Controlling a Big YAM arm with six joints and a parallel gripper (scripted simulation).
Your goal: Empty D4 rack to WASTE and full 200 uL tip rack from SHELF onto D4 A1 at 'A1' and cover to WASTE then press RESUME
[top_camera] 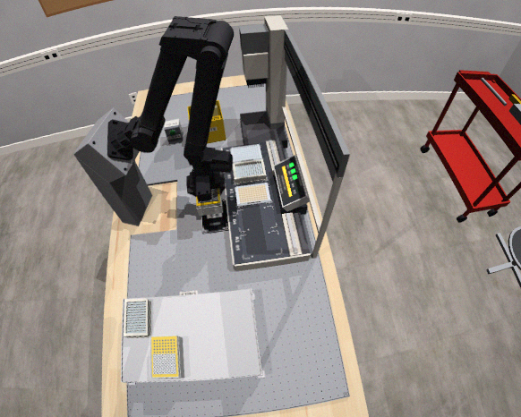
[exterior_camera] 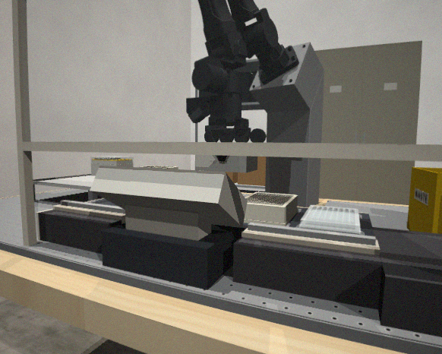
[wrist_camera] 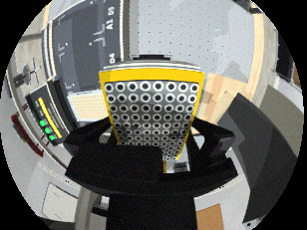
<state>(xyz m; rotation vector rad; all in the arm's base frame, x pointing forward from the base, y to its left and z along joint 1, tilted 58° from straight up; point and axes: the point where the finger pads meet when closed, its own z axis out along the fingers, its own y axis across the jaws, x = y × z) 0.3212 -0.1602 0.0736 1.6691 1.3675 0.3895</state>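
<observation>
Right now the black spare nest is 14 cm below my hand. From my hand the other things lie so: reservoir: 21 cm ahead, 5 cm to the left, 9 cm below; then tan plate: 15 cm ahead, 5 cm to the right, 9 cm below; then clear plate: 26 cm ahead, 14 cm to the left, 9 cm below.
</observation>
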